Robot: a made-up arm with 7 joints. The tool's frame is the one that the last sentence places.
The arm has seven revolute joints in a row. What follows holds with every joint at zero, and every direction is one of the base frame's. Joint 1 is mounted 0.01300 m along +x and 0.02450 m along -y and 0.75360 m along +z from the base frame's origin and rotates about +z. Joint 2 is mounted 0.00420 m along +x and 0.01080 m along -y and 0.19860 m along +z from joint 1 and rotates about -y. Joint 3 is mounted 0.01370 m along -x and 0.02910 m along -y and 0.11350 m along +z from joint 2 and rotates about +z. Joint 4 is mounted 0.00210 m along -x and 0.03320 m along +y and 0.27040 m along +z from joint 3 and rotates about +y. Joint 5 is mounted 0.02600 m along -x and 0.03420 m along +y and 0.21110 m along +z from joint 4 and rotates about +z. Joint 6 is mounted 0.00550 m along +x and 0.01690 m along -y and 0.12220 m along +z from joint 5 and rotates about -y. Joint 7 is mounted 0.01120 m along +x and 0.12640 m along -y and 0.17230 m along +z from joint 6 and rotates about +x. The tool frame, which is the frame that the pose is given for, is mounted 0.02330 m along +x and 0.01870 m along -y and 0.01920 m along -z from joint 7; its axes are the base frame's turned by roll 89.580, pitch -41.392 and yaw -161.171 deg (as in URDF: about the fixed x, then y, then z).
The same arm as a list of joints. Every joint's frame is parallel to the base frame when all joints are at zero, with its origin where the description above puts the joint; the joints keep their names.
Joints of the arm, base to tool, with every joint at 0 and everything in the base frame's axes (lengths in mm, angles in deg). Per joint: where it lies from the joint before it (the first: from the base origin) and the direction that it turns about. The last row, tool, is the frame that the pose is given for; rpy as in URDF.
joint 1: offset 13.0 -24.5 753.6 axis +z
joint 2: offset 4.2 -10.8 198.6 axis -y
joint 3: offset -13.7 -29.1 113.5 axis +z
joint 4: offset -2.1 33.2 270.4 axis +y
joint 5: offset -26.0 34.2 211.1 axis +z
joint 6: offset 5.5 -16.9 122.2 axis -y
joint 7: offset 11.2 -126.4 172.3 axis +x
tool: offset 23.3 -18.7 -19.2 rpy 89.58 -41.39 -161.17

